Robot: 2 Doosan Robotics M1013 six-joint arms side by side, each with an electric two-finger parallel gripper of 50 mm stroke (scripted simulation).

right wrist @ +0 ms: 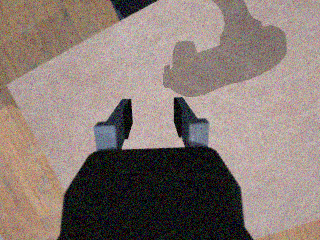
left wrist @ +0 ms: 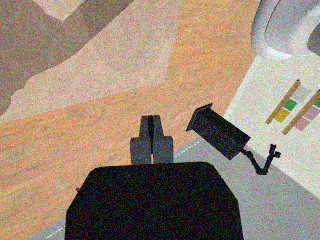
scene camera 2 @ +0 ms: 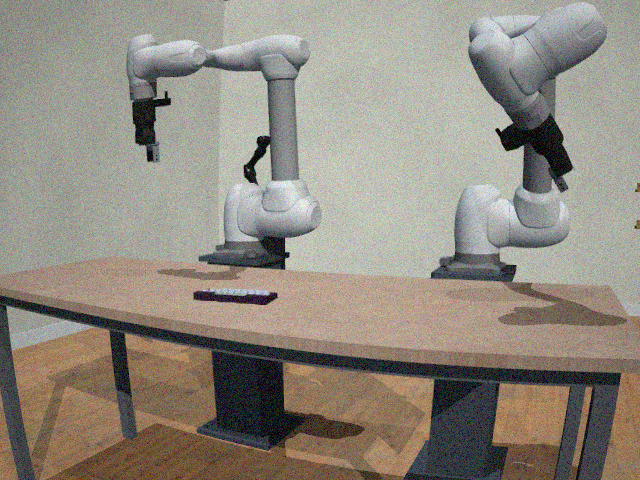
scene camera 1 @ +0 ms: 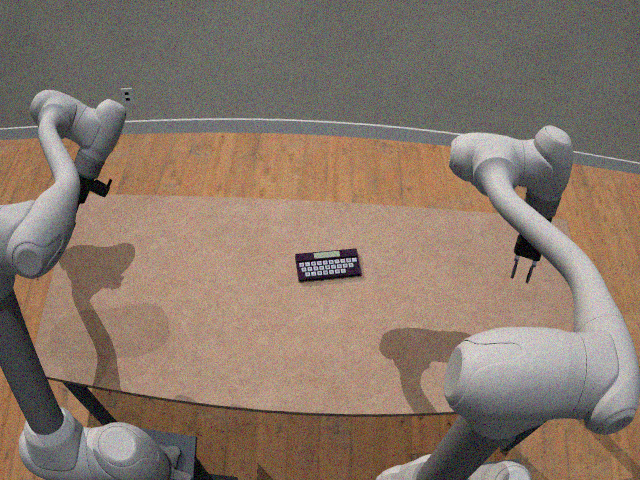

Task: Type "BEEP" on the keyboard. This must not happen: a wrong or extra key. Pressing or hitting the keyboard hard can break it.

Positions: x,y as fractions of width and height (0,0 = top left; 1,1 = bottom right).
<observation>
In view: the left gripper (scene camera 2: 0.88,0.39) and the right gripper (scene camera 2: 0.24,0.34).
The left gripper is seen too in the left wrist view (left wrist: 0.47,0.53). The right gripper also shows in the right wrist view (right wrist: 0.48,0.46).
</observation>
